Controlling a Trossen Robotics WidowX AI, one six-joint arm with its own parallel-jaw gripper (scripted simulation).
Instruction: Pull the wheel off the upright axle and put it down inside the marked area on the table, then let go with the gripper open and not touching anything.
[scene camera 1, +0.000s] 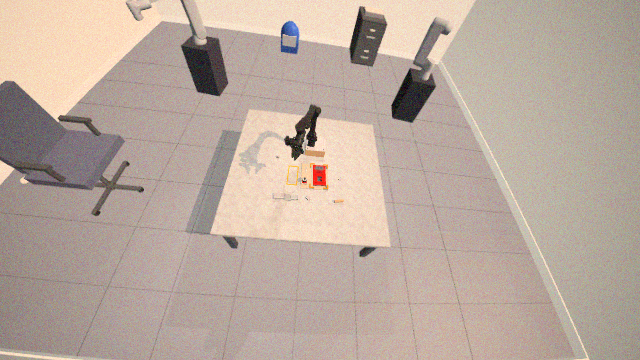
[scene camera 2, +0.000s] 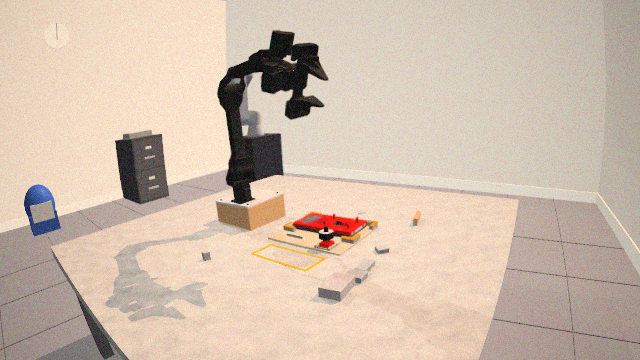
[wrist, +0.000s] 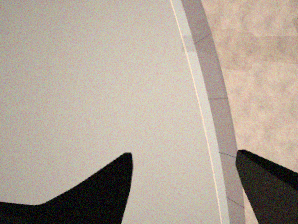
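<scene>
There is a red panel (scene camera 2: 345, 227) that I can see, though in the wrist view the panel is out of frame. My own gripper (scene camera 2: 324, 93), which also appears in the wrist view (wrist: 185, 159), is open and holds nothing.
</scene>
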